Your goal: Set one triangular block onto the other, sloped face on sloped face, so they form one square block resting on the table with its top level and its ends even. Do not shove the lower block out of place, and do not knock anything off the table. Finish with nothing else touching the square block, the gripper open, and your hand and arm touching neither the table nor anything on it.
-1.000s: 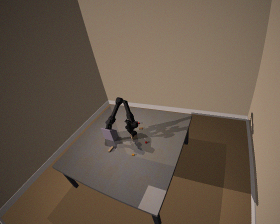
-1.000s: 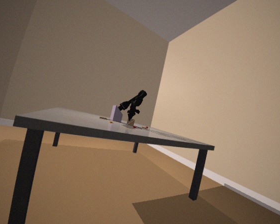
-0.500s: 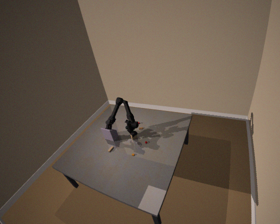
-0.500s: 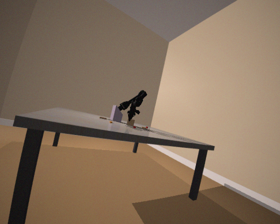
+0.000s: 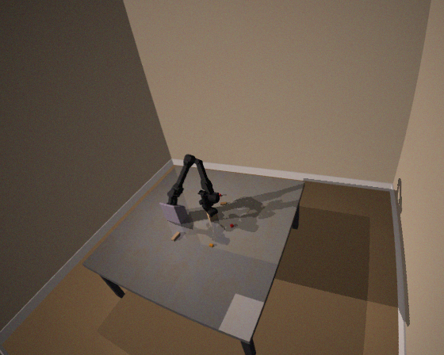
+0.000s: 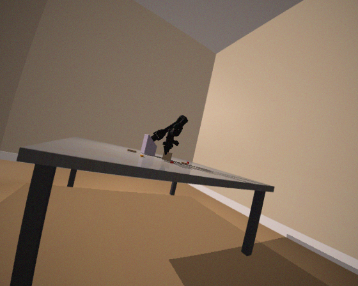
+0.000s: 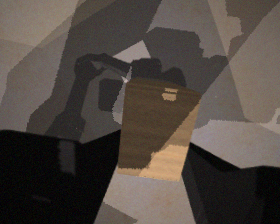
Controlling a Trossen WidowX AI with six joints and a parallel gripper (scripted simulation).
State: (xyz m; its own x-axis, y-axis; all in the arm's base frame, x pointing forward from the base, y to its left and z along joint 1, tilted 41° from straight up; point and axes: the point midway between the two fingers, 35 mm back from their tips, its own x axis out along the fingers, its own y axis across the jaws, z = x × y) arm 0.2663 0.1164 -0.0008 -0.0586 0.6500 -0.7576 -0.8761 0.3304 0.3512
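The triangular block is 1 cm above my gripper tip. From my gripper tip the other things lie so: flat tan piece 15 cm behind, 25 cm to the right, 3 cm below; then red block 18 cm ahead, 1 cm to the right, 3 cm below; then orange block 14 cm ahead, 22 cm to the right, 3 cm below.
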